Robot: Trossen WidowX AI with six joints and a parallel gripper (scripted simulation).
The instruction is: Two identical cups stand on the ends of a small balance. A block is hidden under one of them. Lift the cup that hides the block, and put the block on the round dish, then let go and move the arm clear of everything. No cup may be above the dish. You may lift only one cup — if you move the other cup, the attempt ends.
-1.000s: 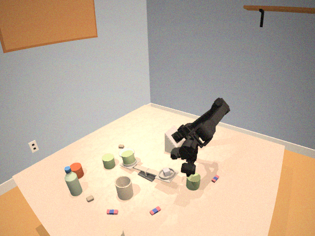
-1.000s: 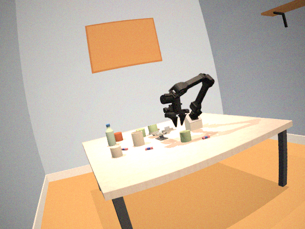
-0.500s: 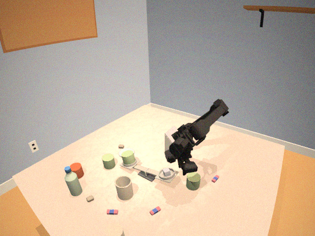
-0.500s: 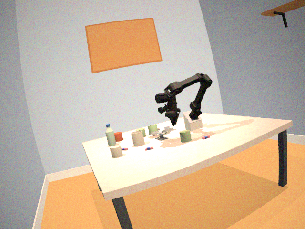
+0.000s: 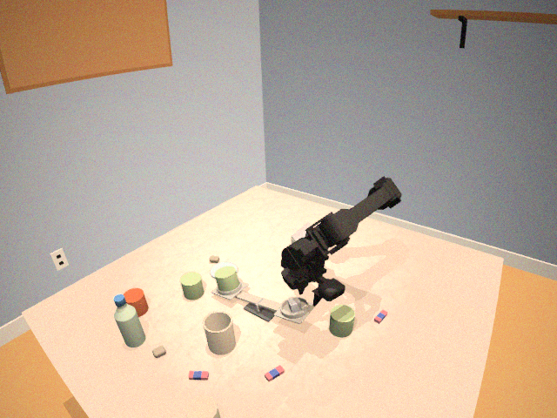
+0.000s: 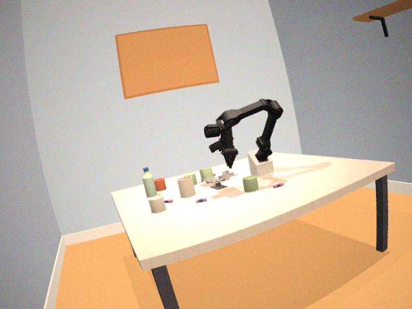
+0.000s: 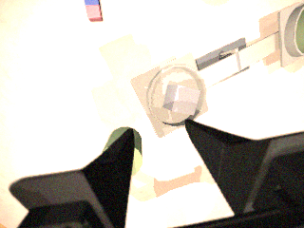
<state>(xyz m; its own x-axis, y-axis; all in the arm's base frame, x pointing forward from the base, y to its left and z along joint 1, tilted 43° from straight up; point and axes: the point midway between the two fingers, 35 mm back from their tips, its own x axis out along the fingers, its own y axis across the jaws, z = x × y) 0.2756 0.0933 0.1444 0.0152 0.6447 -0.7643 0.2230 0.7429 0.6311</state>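
Now: the grey block 10 mm ahead of my gripper tip, 40 mm to the right of it and 30 mm below it. Round my gripper tip: white round dish (50 mm behind, 400 mm to the right, 120 mm below); then red cylinder (280 mm ahead, 460 mm to the right, 80 mm below); then beige cup (190 mm ahead, 160 mm to the right, 80 mm below).
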